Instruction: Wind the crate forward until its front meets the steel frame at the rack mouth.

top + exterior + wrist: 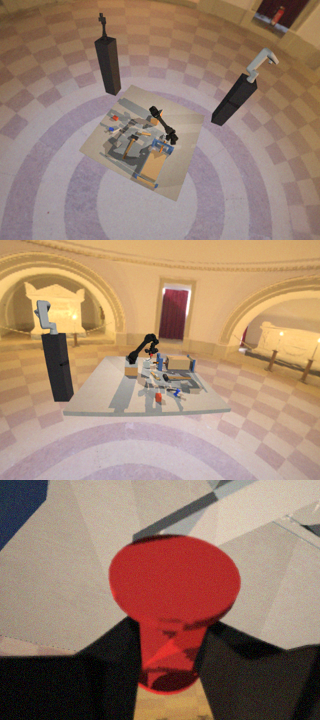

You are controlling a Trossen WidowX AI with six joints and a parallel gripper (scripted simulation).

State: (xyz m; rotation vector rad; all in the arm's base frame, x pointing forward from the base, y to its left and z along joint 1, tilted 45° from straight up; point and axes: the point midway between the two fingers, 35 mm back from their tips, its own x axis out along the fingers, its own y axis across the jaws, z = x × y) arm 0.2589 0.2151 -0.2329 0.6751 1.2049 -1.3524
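The red knob is 20 mm to the right of my gripper tip. Round my gripper tip: winch 70 mm behind, 100 mm to the right, 100 mm below; then red-knobbed handle 20 mm behind, 50 mm to the right, 30 mm below; then frame 100 mm ahead, 110 mm to the right, 30 mm below.
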